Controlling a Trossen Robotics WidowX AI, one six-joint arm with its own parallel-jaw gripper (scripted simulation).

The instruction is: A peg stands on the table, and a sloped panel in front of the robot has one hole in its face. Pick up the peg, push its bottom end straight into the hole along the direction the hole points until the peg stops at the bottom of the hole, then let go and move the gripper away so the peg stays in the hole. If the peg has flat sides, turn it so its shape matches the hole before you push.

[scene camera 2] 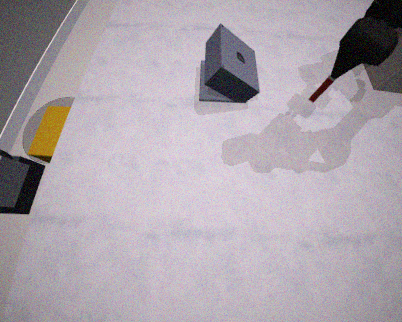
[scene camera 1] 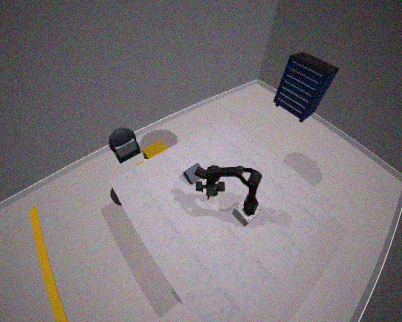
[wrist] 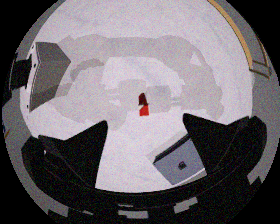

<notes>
My gripper is open and holds nothing. Further things: a grey sloped panel.
My gripper also shows in the wrist view.
</notes>
